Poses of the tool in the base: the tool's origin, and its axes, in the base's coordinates. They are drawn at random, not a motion.
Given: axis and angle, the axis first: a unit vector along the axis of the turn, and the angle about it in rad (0 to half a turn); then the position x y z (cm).
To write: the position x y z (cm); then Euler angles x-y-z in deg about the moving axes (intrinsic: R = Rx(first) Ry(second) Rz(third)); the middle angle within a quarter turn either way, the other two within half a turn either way. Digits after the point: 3 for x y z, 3 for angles.
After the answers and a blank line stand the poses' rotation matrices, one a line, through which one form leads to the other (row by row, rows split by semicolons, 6 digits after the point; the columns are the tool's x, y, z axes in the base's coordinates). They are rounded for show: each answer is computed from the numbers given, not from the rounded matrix.
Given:
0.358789, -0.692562, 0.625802, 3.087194, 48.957, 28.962, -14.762
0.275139, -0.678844, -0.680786, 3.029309, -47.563, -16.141, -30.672
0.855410, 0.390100, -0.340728, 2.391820, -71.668, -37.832, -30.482
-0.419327, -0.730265, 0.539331, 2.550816, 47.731, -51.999, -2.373
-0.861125, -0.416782, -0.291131, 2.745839, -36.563, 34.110, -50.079
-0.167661, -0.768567, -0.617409, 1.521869, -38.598, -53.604, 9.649
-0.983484, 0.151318, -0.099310, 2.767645, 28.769, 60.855, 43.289
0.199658, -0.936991, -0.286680, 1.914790, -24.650, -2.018, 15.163
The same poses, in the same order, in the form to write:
48.957, 28.962, -14.762, 103.696, 24.272, 144.403
-47.563, -16.141, -30.672, -94.474, -26.712, 160.642
-71.668, -37.832, -30.482, 123.135, -13.823, -56.540
47.731, -51.999, -2.373, 121.447, -55.159, -152.914
-36.563, 34.110, -50.079, -143.350, 18.745, -57.912
-38.598, -53.604, 9.649, -56.378, -42.005, -84.157
28.769, 60.855, 43.289, -160.091, 14.115, 15.004
-24.650, -2.018, 15.163, -143.012, -73.464, -176.028

-0.741252 -0.530626 0.411074; -0.462574 -0.039946 -0.885680; 0.486386 -0.846664 -0.215844
-0.842777 -0.296096 -0.449505; -0.448657 -0.074947 0.890556; -0.297379 0.952213 -0.069682
0.535392 0.810105 -0.238925; 0.345712 -0.468295 -0.813132; -0.770609 0.352745 -0.530784
-0.508641 0.260127 -0.820743; 0.860949 0.145678 -0.487386; -0.007218 -0.954522 -0.298054
0.503049 0.802293 0.321352; 0.577829 -0.588719 0.565264; 0.642693 -0.098669 -0.759743
0.075643 0.739227 -0.669195; -0.494114 0.610714 0.618773; 0.866100 0.283852 0.411459
0.936745 -0.251076 0.243865; -0.323630 -0.886681 0.330244; 0.133314 -0.388276 -0.911849
-0.283942 0.019715 -0.958639; -0.520054 0.836791 0.171246; 0.805556 0.547168 -0.227347

